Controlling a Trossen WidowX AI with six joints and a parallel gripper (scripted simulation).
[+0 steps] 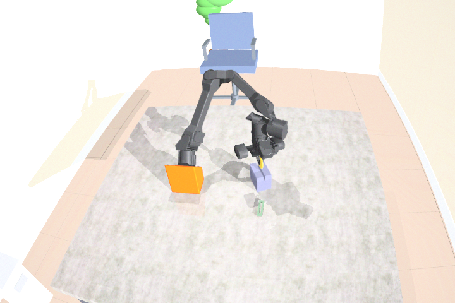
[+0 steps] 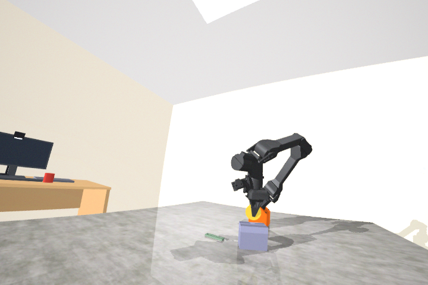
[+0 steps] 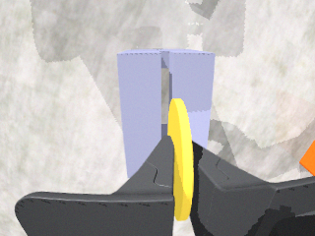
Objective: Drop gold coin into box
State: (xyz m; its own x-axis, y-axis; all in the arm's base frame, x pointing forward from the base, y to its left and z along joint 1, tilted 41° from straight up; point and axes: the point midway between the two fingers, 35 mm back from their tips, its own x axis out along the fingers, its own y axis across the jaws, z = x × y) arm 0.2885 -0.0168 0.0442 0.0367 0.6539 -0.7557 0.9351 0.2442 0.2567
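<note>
Now: the gold coin 2 cm above my gripper tip.
</note>
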